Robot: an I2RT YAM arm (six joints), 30 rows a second.
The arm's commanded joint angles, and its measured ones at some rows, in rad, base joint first. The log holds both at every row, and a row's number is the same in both.
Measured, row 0:
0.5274, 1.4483, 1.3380, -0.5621, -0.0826, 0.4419
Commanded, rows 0 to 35:
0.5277, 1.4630, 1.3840, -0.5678, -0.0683, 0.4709
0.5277, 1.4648, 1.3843, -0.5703, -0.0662, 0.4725
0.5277, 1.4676, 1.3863, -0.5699, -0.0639, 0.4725
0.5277, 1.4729, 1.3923, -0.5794, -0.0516, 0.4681
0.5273, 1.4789, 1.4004, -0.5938, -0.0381, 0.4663
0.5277, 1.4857, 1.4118, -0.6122, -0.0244, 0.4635
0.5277, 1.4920, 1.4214, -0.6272, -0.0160, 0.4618
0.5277, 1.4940, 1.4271, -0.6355, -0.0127, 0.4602
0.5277, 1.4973, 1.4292, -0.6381, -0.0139, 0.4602
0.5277, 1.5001, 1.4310, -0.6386, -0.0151, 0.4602
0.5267, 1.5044, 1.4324, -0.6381, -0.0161, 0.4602
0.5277, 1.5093, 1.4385, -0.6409, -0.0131, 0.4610
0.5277, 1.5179, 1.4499, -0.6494, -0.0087, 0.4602
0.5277, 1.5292, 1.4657, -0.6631, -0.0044, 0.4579
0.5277, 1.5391, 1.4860, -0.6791, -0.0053, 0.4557
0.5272, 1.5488, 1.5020, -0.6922, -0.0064, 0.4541
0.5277, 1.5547, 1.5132, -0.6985, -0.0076, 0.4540
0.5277, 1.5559, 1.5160, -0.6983, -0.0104, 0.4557
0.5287, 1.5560, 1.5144, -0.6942, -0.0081, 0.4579
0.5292, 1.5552, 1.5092, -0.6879, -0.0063, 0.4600
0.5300, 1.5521, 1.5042, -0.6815, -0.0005, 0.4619
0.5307, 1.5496, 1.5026, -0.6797, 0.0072, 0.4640
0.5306, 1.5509, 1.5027, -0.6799, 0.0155, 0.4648
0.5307, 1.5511, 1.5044, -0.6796, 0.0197, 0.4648
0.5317, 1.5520, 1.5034, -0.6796, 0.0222, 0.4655
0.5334, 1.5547, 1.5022, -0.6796, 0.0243, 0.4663
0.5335, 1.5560, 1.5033, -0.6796, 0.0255, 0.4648
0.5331, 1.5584, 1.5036, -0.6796, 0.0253, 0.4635
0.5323, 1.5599, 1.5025, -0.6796, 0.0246, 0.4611
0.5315, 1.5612, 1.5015, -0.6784, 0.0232, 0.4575
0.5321, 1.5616, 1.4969, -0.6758, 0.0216, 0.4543
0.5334, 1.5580, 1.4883, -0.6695, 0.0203, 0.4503
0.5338, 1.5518, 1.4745, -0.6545, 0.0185, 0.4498
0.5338, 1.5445, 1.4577, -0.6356, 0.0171, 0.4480
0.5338, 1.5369, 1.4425, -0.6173, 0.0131, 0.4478
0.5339, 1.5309, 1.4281, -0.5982, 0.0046, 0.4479
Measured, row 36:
0.5323, 1.5517, 1.4601, -0.6514, -0.0124, 0.4412
